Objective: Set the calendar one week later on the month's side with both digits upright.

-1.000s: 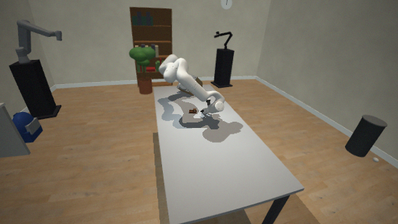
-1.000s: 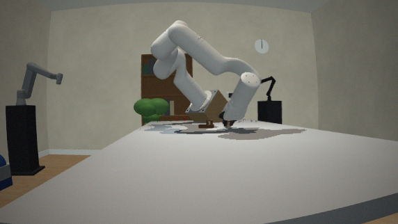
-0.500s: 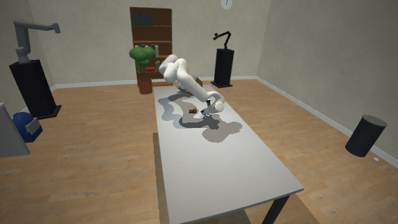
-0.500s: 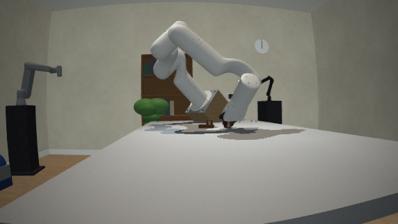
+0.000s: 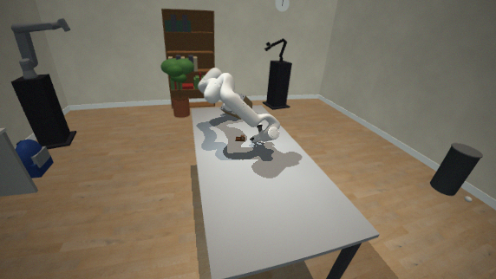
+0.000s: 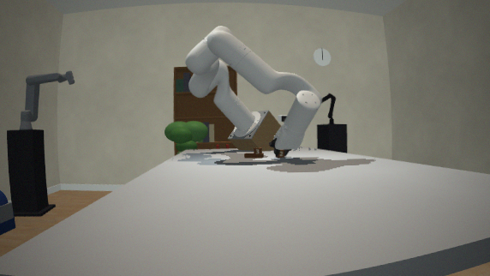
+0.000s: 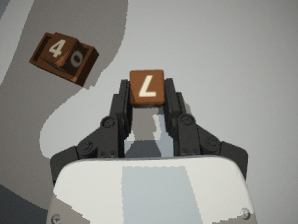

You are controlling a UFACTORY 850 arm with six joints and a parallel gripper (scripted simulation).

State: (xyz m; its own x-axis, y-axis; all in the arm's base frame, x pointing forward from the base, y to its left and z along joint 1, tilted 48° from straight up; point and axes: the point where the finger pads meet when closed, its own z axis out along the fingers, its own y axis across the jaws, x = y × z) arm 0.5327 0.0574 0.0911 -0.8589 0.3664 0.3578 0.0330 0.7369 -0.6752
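The brown cube lies 2 cm behind my hand and 1 cm below it. From my hand the other things lie so: tray (9 cm to the right, 7 cm behind, 2 cm below).
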